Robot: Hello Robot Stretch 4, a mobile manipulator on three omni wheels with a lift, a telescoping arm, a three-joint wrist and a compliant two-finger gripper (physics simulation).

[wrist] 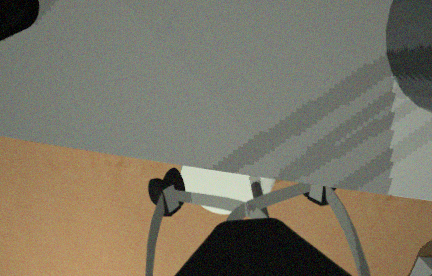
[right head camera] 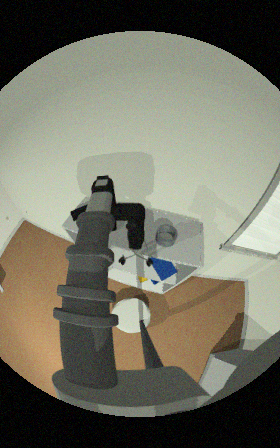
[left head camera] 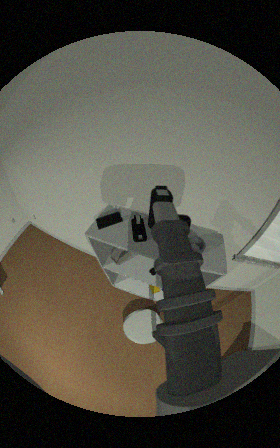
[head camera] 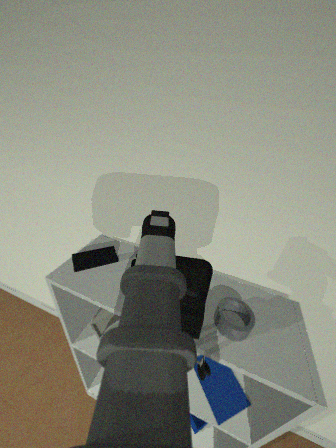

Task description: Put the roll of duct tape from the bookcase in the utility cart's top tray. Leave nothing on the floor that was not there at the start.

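Where they show: gripper, fingertip midpoint: (wrist: 240, 178) (right head camera: 135, 263); robot's base, link origin: (right head camera: 131, 314) (left head camera: 142, 325).
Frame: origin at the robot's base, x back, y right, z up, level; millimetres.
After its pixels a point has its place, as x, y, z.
Note:
The roll of duct tape, a grey ring (head camera: 233, 333) @(-352, 215, 1063) (right head camera: 166, 242) @(-350, 222, 1072) (wrist: 412, 60) @(-392, 183, 1053), lies flat on the top of the low grey-white bookcase (head camera: 285, 340) @(-358, 372, 1033) (right head camera: 192, 240) @(-368, 376, 1032) (wrist: 200, 75) @(-407, 74, 1032), towards its right part. In the left head view the tape is partly behind my arm. My gripper (right head camera: 135, 261) @(-305, 81, 955) (wrist: 240, 178) @(-305, 81, 955) is open with nothing between its fingers. Its tips are at the bookcase's front edge, to the left of and in front of the tape. In the wrist view the right fingertip is partly hidden by that edge. The utility cart cannot be made out in these views.
A black block (head camera: 95, 258) @(-577, -209, 1071) (left head camera: 109, 220) @(-578, -207, 1065) and a black stapler-like object (left head camera: 138, 230) @(-506, -48, 1061) stand on the bookcase's left part. A blue object (head camera: 222, 392) @(-361, 304, 625) (right head camera: 163, 268) @(-367, 300, 624) is on a shelf below. A white round object (left head camera: 141, 326) @(1, -17, 187) (right head camera: 131, 315) @(3, 10, 187) stands on the floor in front. The wall is behind.

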